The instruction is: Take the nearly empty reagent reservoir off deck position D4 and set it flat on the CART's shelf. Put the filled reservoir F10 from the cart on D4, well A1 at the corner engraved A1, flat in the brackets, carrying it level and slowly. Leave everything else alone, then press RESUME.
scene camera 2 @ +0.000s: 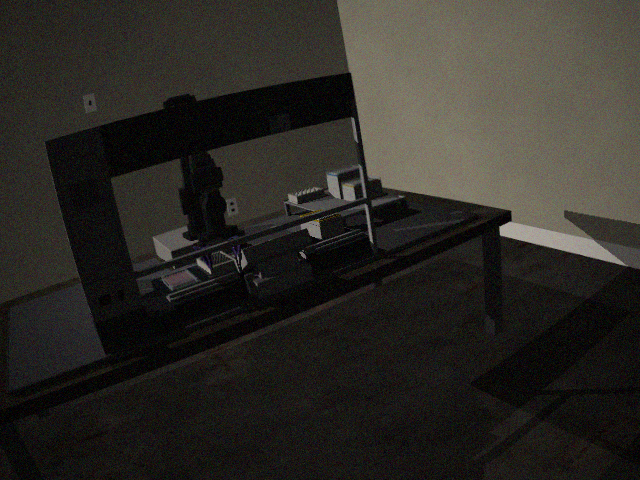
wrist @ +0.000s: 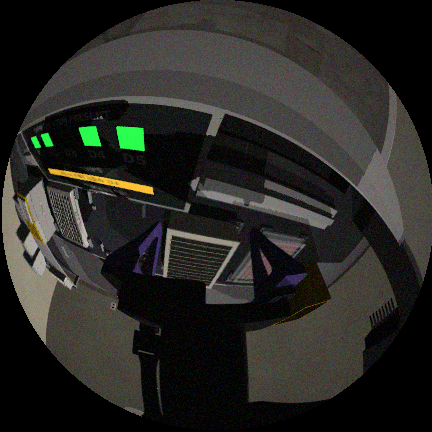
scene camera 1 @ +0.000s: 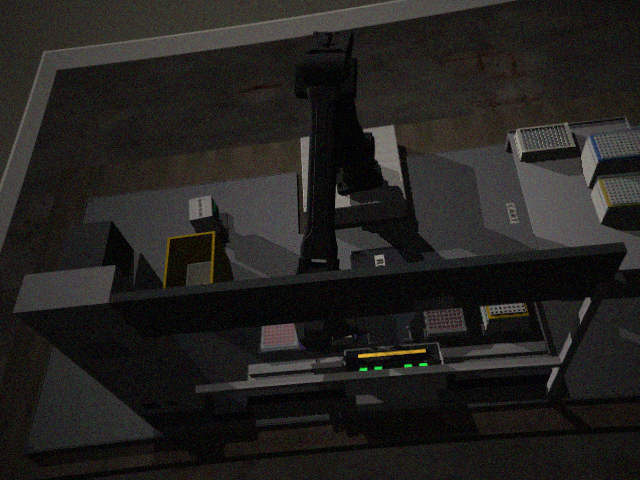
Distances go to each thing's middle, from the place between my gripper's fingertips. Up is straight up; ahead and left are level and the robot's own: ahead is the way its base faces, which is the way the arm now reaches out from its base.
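The ribbed trough reservoir [wrist: 196, 247] is 20 mm below my hand and 80 mm behind it. There is also the cart shelf [scene camera 1: 562, 214], which I find 660 mm to the left of my hand, 290 mm behind it and 30 mm below it.
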